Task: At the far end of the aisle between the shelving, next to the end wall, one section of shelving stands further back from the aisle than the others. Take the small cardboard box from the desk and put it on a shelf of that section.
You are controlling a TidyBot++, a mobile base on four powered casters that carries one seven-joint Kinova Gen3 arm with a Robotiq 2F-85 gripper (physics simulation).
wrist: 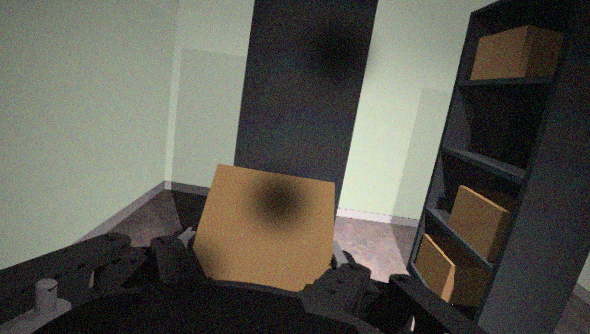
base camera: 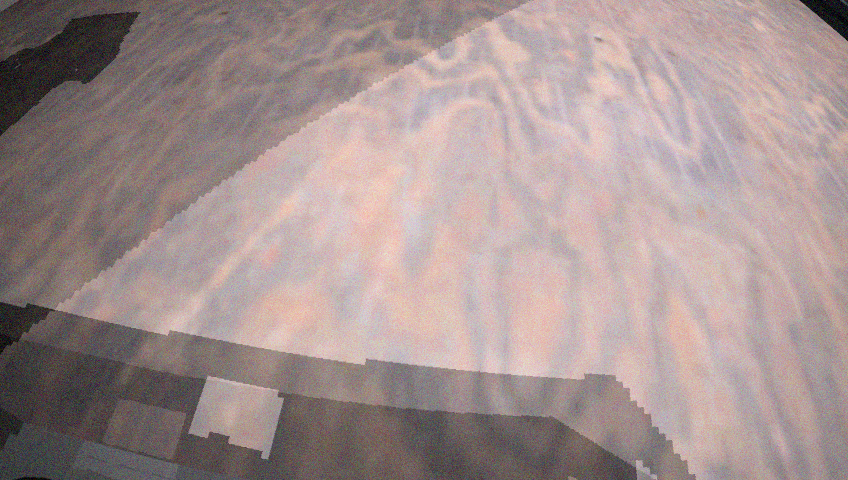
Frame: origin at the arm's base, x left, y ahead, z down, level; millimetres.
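Seen in the pictures: gripper, between the fingertips: [wrist: 264, 248].
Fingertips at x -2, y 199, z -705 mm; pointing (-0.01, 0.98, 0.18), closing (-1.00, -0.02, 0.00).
Pixels of each thing's top centre, then the offset from my fingertips to it. "*": a spot on its surface instead. Level surfaces: height alone.
- small cardboard box, centre of its top: [wrist: 273, 183] dx +0, dy -17, dz -42 mm
- dark shelving section, a spot on its surface: [wrist: 300, 100] * dx -61, dy +1100, dz -55 mm
- lower down, centre of its top: [wrist: 502, 200] dx -1279, dy +1405, dz +298 mm
- mottled floor, height of its surface: dz +1101 mm
My gripper [wrist: 264, 248] is shut on the small cardboard box [wrist: 270, 230], which sits between its two fingers at the lower middle of the wrist view. Dark blurry smudges lie over the picture there. A dark shelving section [wrist: 300, 100] shows its plain side panel behind the box, in front of a pale wall. Another dark shelving section [wrist: 537, 200] stands at the right with its shelves partly facing me. Whether either one is the section set further back, I cannot tell. The desk does not show in either view.
The right shelving holds a box on its upper shelf [wrist: 500, 55], one lower down [wrist: 477, 220] and one near the bottom [wrist: 435, 267]. A pale wall [wrist: 90, 100] is at the left, meeting another in a corner. The base camera shows mottled floor [base camera: 446, 237] with shadows.
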